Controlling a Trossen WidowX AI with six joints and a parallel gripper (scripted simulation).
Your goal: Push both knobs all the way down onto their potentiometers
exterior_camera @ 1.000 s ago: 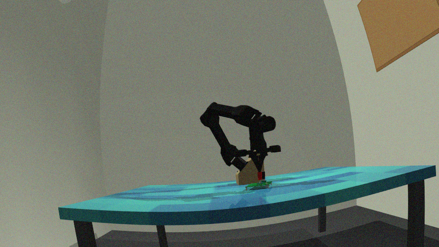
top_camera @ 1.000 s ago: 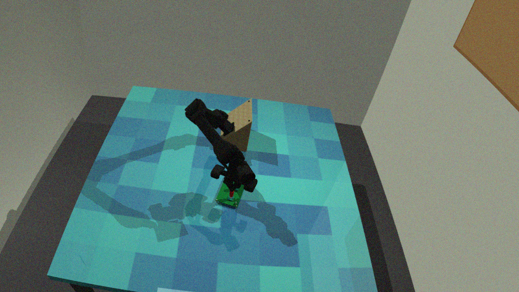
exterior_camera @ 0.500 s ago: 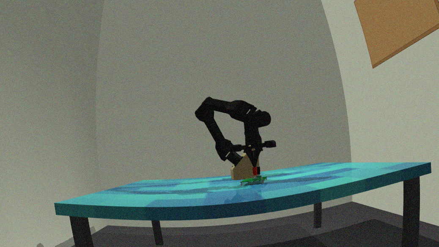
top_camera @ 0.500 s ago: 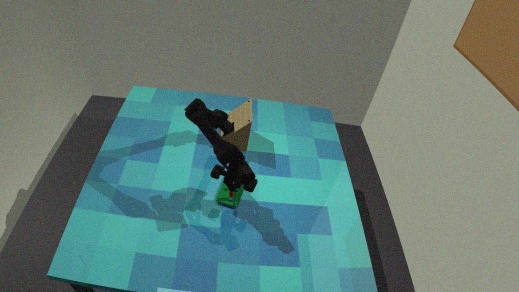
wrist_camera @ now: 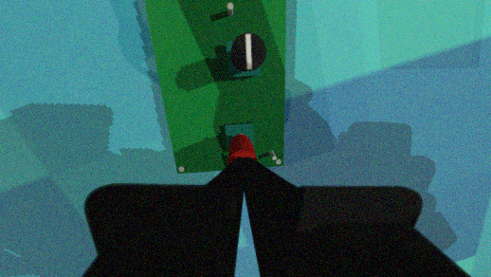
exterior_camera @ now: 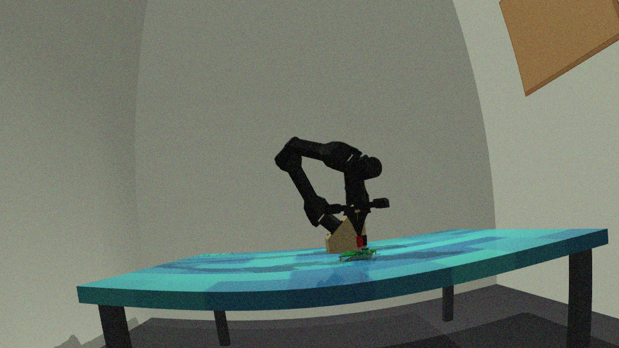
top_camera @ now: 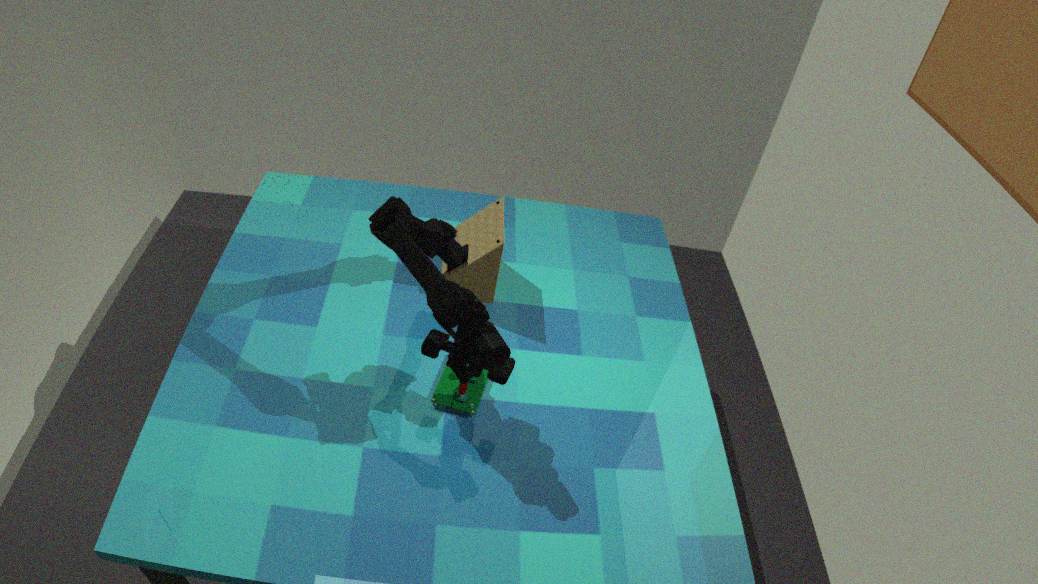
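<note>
Now: gripper tip 2 cm above the red knob. Also, from my gripper tip: black knob: 6 cm behind, 2 cm to the left, 1 cm below.
</note>
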